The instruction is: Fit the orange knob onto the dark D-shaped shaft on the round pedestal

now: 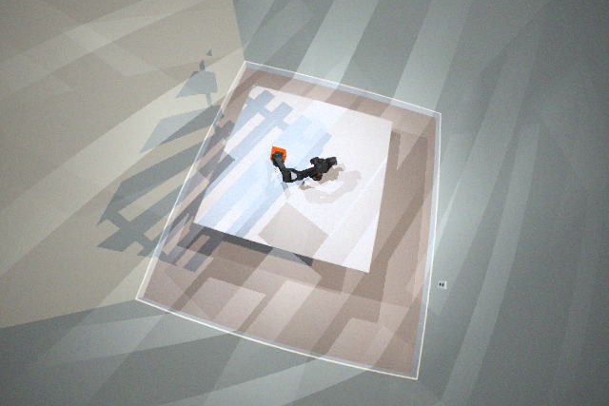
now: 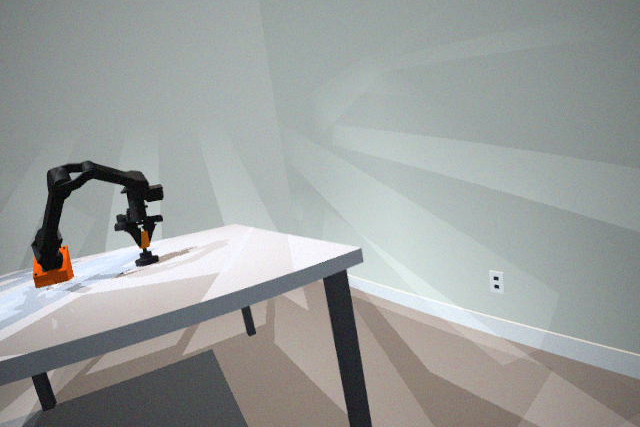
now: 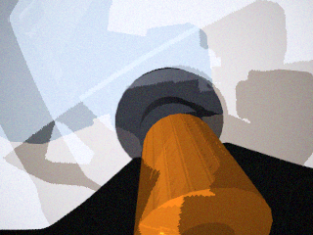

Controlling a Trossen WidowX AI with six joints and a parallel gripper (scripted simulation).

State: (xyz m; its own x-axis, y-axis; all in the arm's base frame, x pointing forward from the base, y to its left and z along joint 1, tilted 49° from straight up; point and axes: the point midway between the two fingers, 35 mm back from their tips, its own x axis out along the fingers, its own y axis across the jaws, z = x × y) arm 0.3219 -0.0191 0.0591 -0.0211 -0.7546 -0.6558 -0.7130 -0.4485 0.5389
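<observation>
Right now my gripper tip is 20 mm below the orange knob. Also, from my gripper tip: dark round pedestal: 40 mm below.
</observation>
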